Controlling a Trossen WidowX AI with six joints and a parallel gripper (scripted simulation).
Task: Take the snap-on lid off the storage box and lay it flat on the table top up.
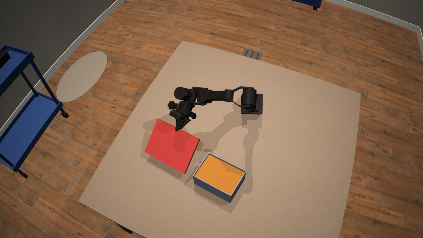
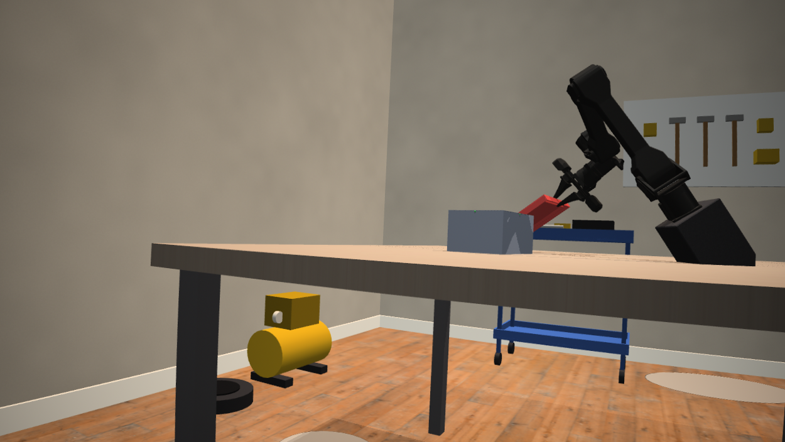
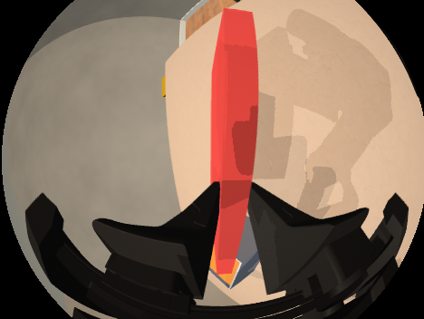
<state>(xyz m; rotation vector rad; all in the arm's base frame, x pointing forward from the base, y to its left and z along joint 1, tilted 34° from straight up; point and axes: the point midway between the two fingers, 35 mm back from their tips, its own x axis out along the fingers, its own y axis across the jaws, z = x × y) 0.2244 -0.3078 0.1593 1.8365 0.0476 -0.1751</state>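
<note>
My hand is 9 cm short of the red lid, 1 cm to the left of it and 7 cm above it. Round my hand: storage box 13 cm ahead, 27 cm to the left, 12 cm below.
</note>
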